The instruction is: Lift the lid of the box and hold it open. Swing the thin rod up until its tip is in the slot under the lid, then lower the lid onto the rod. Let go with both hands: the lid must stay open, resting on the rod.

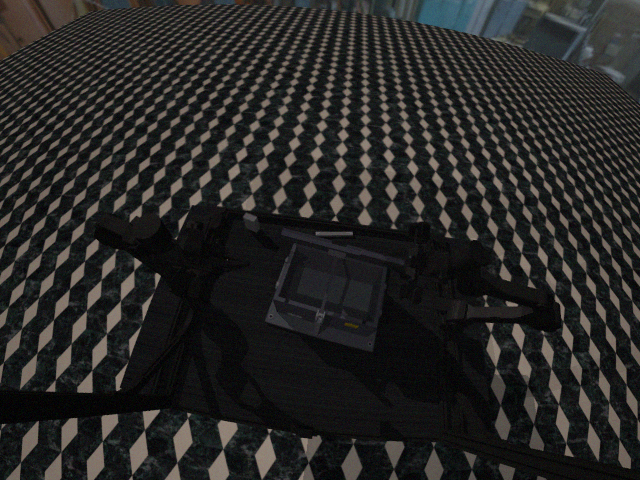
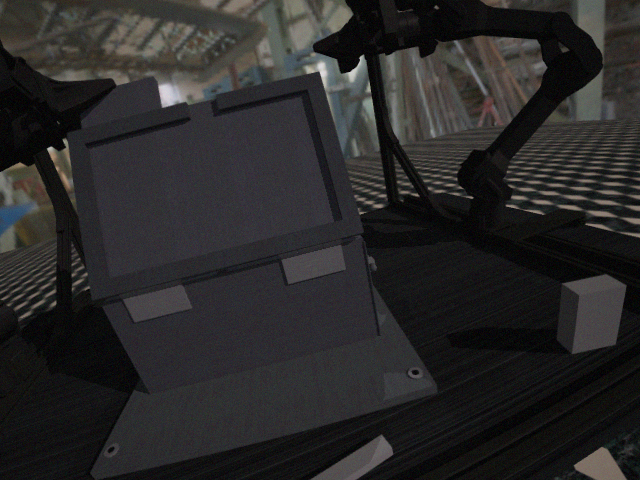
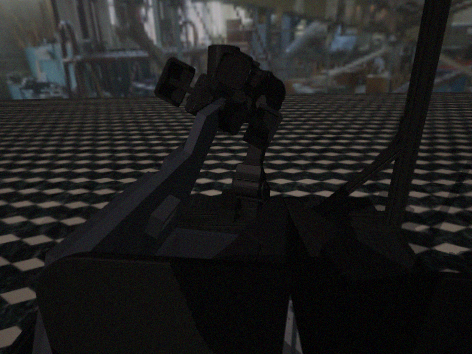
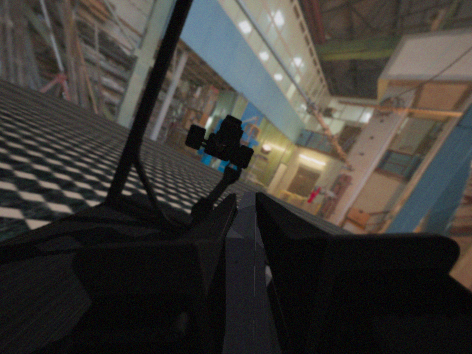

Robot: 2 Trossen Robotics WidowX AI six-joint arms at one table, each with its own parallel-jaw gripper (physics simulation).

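Places are measured from the left arm's base along level axes (x ahead, y left, z up), in millimetres.
Where they show: left gripper, fingertip midpoint: [image 1: 249, 263] [image 2: 313, 48] [image 3: 281, 210] [image 4: 216, 148]; right gripper, fingertip midpoint: [image 1: 383, 257] [image 2: 117, 86] [image 3: 216, 103] [image 4: 245, 199]; left arm's base, link origin: [image 2: 488, 225]; right arm's base, link origin: [image 1: 446, 324] [image 2: 9, 383] [image 3: 252, 216].
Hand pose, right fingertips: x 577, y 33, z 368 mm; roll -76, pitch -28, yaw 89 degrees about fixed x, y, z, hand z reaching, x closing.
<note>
Each offset is from my right fingertips to the top centre of the thing. "spot": to the spot under its first point.
The grey box [image 1: 328, 329] [image 2: 261, 395] stands on the dark mat. Its lid [image 1: 347, 249] [image 2: 209, 186] [image 3: 112, 214] [image 4: 243, 253] is raised nearly upright. My right gripper [image 1: 415, 248] [image 2: 96, 92] [image 3: 216, 103] [image 4: 245, 199] is shut on the lid's top edge at one corner and holds it up. My left gripper [image 1: 242, 218] [image 2: 325, 48] [image 3: 281, 210] [image 4: 216, 148] is shut and empty, high in the air beside the lid's other end, clear of it. A thin rod {spot: 305 mm down, 226 mm back, 149 mm left} [image 2: 371, 290] lies down along the box's side wall.
A small pale bar {377 mm down, 93 mm back, 294 mm left} [image 1: 333, 233] [image 2: 361, 459] lies loose on the mat behind the box. A dark upright stand [image 2: 385, 138] [image 4: 147, 102] rises at the mat's back edge. The checkered floor [image 1: 318, 119] surrounds the mat.
</note>
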